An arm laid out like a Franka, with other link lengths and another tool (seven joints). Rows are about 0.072 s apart.
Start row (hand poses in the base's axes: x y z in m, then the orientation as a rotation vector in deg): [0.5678, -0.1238, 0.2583, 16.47, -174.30, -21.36]
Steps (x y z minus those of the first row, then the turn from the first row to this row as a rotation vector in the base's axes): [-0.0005, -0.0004, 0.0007, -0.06, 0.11, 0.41]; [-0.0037, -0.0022, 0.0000, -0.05, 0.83, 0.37]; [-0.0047, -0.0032, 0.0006, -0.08, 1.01, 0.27]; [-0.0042, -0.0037, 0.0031, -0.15, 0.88, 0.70]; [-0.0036, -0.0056, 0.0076, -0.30, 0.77, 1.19]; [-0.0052, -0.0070, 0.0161, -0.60, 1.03, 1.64]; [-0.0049, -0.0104, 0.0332, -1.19, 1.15, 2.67]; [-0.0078, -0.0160, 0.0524, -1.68, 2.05, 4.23]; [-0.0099, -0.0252, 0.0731, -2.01, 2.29, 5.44]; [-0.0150, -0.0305, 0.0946, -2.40, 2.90, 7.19]
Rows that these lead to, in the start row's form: [0.5673, -0.1242, 0.2590, 17.06, -174.09, -21.25]; [0.5641, -0.1260, 0.2583, 16.80, -173.40, -21.28]; [0.5631, -0.1270, 0.2589, 16.60, -173.25, -21.25]; [0.5636, -0.1275, 0.2614, 17.27, -173.27, -21.11]; [0.5642, -0.1294, 0.2659, 18.03, -173.26, -20.85]; [0.5626, -0.1308, 0.2744, 18.61, -172.91, -20.37]; [0.5629, -0.1342, 0.2915, 20.08, -172.56, -19.41]; [0.5600, -0.1398, 0.3107, 22.10, -171.26, -18.60]; [0.5579, -0.1490, 0.3314, 23.79, -170.68, -18.04]; [0.5528, -0.1543, 0.3529, 26.14, -169.54, -17.36]
